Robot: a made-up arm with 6 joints.
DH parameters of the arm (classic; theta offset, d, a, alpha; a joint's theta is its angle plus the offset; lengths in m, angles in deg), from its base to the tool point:
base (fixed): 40.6 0 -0.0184 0
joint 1: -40.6 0.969 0.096 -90
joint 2: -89 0 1.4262 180
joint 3: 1 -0.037 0.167 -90
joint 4: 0 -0.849 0.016 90
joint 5: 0 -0.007 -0.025 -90
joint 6: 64.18 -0.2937 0.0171 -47
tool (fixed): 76.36 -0.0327 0 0
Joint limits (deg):
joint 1: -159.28..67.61
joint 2: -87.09..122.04
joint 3: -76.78..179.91
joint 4: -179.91..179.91
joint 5: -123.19..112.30
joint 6: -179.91..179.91
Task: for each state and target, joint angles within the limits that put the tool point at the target. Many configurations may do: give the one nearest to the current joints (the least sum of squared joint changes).
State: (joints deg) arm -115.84 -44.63 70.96 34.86 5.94 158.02
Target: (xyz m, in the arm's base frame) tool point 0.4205 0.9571 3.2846
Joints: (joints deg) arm -111.75 -33.43 68.47 34.90 5.73 158.13
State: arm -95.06 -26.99 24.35 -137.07 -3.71 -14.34
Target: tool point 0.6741 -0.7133 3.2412
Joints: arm -49.97 1.80 37.53 -135.68 -14.67 -15.01
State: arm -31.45 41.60 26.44 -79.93 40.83 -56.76
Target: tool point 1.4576 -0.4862 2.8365
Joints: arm -11.38 17.52 34.93 -78.22 39.48 -56.67
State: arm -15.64 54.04 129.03 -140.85 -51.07 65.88
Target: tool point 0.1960 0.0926 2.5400
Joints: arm -15.57 43.16 169.57 -146.34 -61.38 66.98
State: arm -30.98 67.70 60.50 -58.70 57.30 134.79
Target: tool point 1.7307 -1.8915 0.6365
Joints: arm -43.18 87.07 50.59 -61.42 57.52 135.03
